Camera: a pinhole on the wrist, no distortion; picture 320 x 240 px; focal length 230.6 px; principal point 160.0 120.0 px. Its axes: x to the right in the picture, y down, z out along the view. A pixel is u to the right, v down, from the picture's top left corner.
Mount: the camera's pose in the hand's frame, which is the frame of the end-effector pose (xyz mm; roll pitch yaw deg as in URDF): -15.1 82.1 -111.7 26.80 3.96 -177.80
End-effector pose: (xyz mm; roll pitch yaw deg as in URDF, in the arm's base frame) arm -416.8 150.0 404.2 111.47 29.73 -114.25
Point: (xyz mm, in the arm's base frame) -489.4 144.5 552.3
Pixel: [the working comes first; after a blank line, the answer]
In the camera's frame: 16.9 -15.9 141.7

188 94
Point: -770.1 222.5 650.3
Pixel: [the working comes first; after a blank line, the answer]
In the camera's frame: 3.5 -96.1 438.1

162 69
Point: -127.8 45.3 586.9
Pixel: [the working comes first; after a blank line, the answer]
In the camera's frame: 113.3 -51.3 -220.6

behind the camera
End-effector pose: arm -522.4 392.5 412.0 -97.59 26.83 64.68
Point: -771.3 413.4 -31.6
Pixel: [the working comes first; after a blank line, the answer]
In the camera's frame: -176.7 -103.7 489.1

77 71
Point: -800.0 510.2 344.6
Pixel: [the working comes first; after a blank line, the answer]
In the camera's frame: -61.2 239.3 344.9

outside the picture
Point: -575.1 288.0 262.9
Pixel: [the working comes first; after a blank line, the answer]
In the camera's frame: 8.4 -28.3 171.3

171 82
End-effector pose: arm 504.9 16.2 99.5 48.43 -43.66 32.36
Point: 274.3 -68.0 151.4
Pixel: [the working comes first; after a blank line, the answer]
In the camera's frame: 103.9 -0.5 241.2

259 120
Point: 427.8 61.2 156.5
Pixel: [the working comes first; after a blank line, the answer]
In the camera's frame: -32.4 24.3 95.9

82 178
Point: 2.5 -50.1 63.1
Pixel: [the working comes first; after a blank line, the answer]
In the camera's frame: 321.0 -183.0 280.8

outside the picture
